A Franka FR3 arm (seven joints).
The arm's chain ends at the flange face. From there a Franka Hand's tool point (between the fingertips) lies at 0.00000 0.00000 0.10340 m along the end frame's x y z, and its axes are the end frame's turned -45 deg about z.
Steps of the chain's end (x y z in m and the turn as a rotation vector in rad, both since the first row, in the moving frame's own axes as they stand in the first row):
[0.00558, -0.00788, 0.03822, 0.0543, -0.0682, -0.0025]
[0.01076, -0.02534, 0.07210, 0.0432, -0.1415, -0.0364]
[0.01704, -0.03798, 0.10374, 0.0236, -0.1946, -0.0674]
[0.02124, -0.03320, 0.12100, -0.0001, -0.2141, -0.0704]
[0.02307, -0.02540, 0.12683, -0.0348, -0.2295, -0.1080]
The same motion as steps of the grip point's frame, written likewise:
[0.00849, -0.01057, 0.03783, 0.0866, -0.0098, -0.0025]
[0.01812, -0.02363, 0.07097, 0.1306, -0.0695, -0.0364]
[0.02596, -0.03023, 0.10176, 0.1543, -0.1209, -0.0674]
[0.02242, -0.02342, 0.11864, 0.1513, -0.1515, -0.0704]
[0.01440, -0.01469, 0.12406, 0.1377, -0.1869, -0.1080]

